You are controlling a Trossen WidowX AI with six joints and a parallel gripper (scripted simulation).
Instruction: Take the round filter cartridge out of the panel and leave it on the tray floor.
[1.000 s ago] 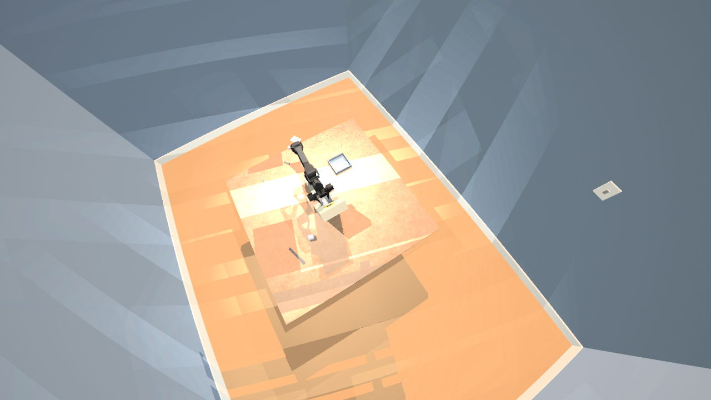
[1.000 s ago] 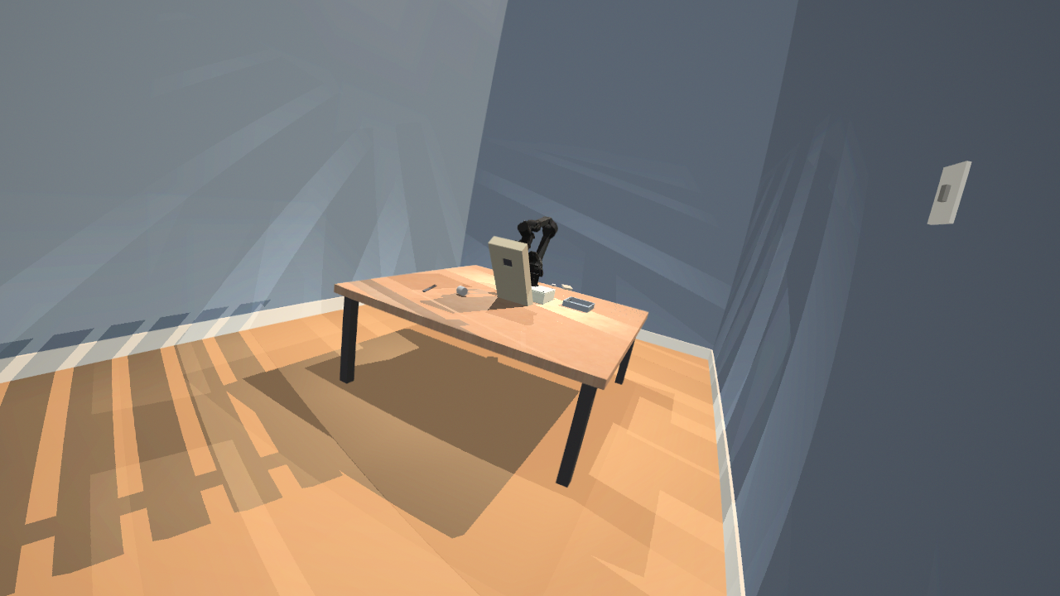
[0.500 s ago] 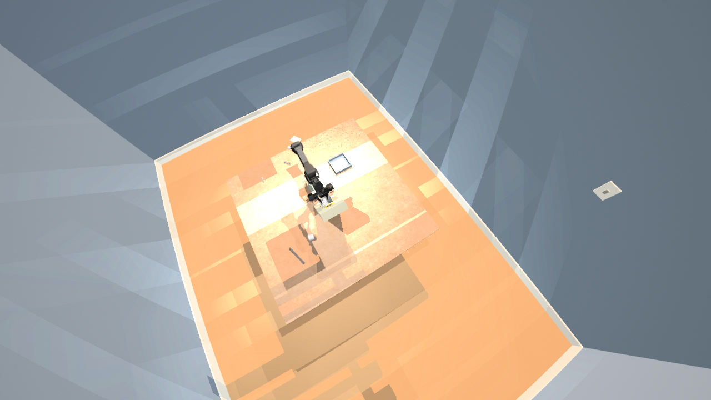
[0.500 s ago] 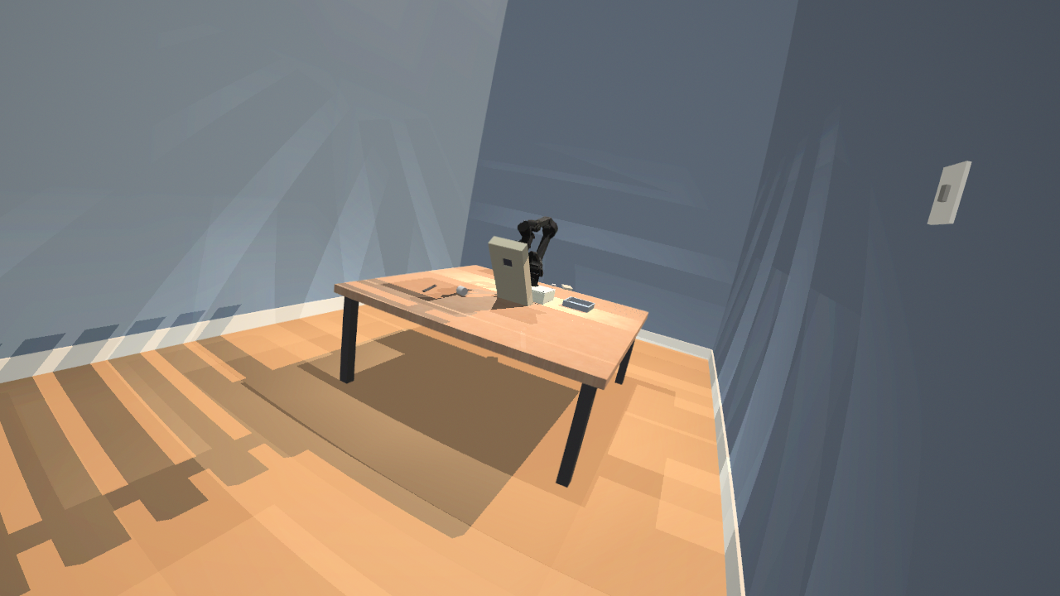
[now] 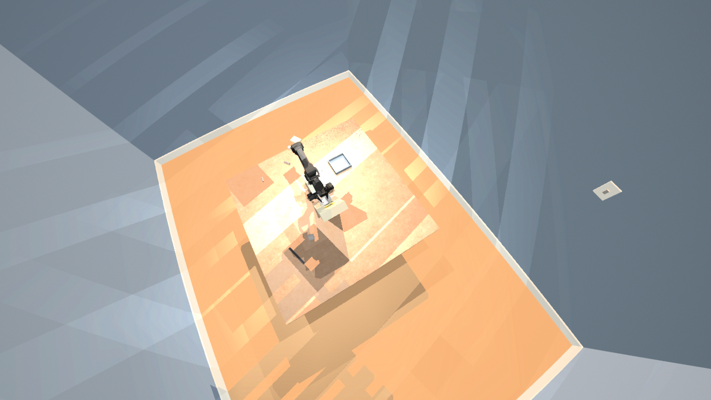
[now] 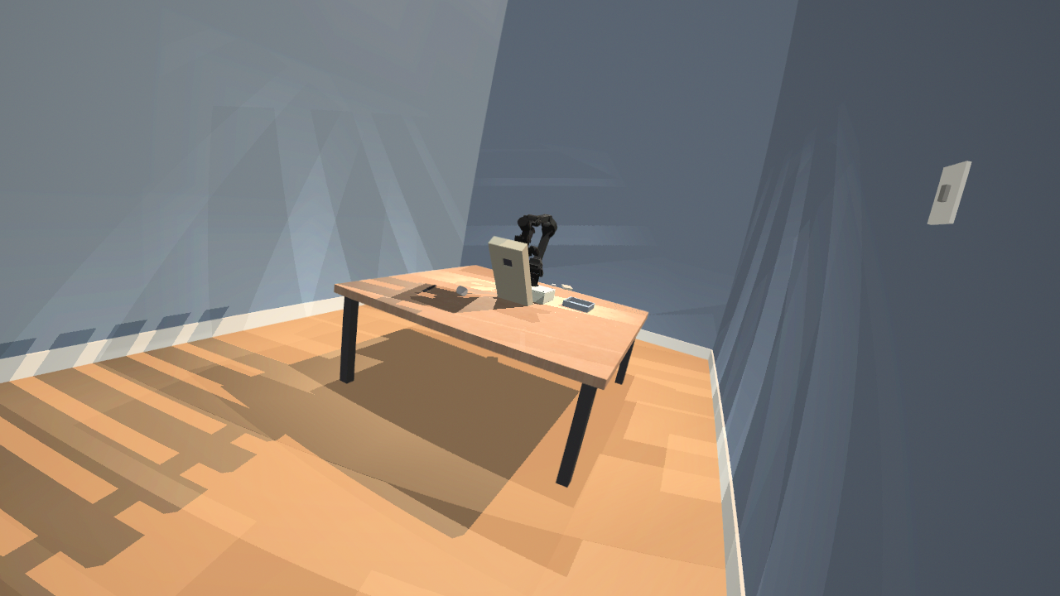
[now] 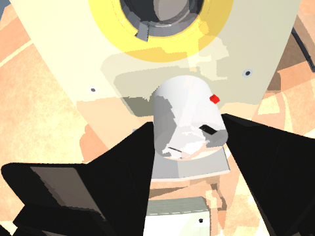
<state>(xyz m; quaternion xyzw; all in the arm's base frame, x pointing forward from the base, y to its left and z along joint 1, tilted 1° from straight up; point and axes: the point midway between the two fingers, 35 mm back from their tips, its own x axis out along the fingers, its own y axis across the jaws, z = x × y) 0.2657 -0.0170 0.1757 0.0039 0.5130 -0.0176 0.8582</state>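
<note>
My gripper tip is 5 cm above the service panel, 3 cm short of it and 1 cm to the right of it. Also, from my gripper tip: grey tray (32 cm behind, 30 cm to the left, 20 cm below); then filter cartridge (right at my gripper tip).
</note>
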